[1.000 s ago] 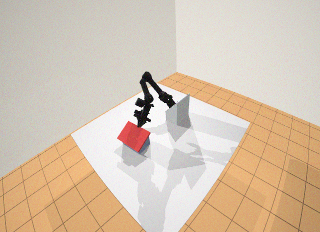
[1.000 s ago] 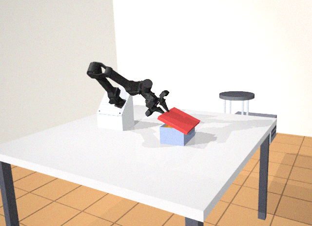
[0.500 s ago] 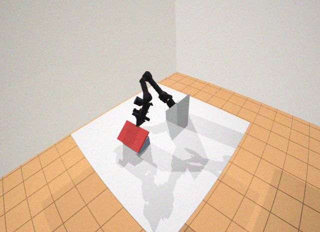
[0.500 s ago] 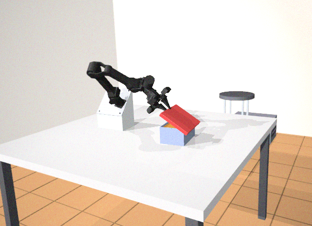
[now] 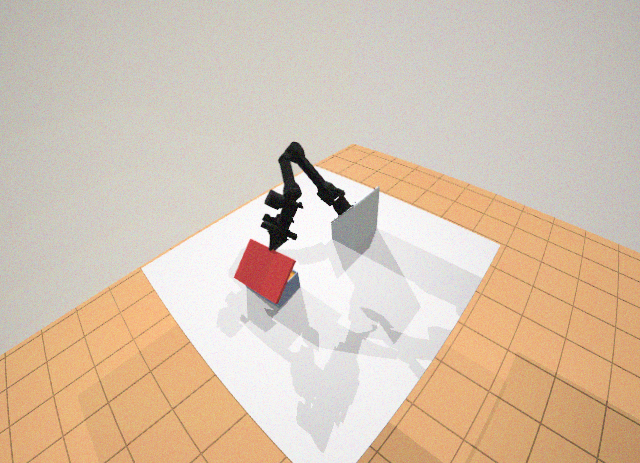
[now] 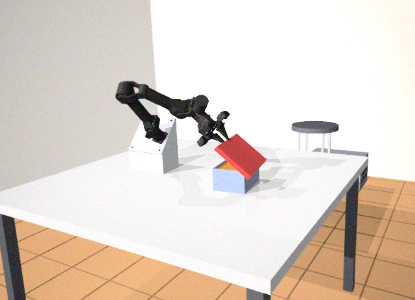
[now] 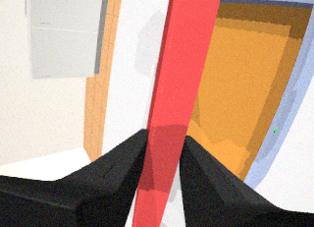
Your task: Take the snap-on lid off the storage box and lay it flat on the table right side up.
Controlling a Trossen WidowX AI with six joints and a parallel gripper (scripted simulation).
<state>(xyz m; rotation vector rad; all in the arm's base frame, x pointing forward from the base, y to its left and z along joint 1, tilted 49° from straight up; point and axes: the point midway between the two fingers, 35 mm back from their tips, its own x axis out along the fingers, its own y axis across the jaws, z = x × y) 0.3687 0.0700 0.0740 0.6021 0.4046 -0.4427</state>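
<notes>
My gripper tip is 6 cm short of the red lid, 5 cm above it and 2 cm to the right of it. Round my gripper tip: pale blue storage box: 14 cm below, 4 cm ahead, 1 cm to the left.
</notes>
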